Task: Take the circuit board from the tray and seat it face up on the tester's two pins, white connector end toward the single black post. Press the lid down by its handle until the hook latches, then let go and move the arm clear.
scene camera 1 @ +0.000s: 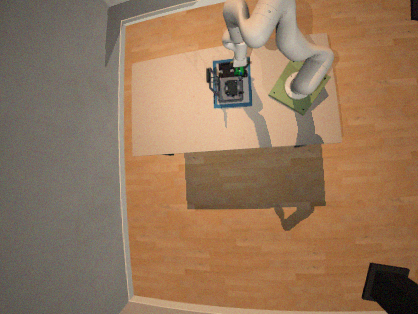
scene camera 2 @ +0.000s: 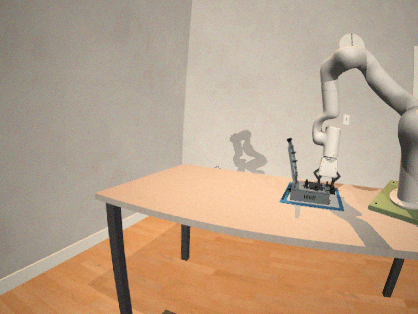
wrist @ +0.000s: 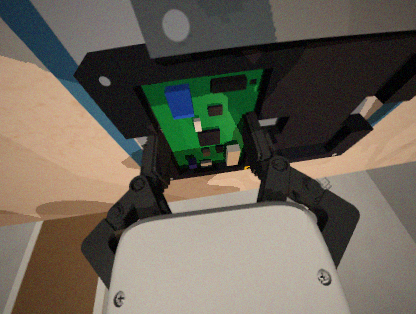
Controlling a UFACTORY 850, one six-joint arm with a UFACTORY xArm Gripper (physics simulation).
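Wrist view: a green circuit board (wrist: pixel 202 118) and my gripper (wrist: pixel 203 130) are visible.
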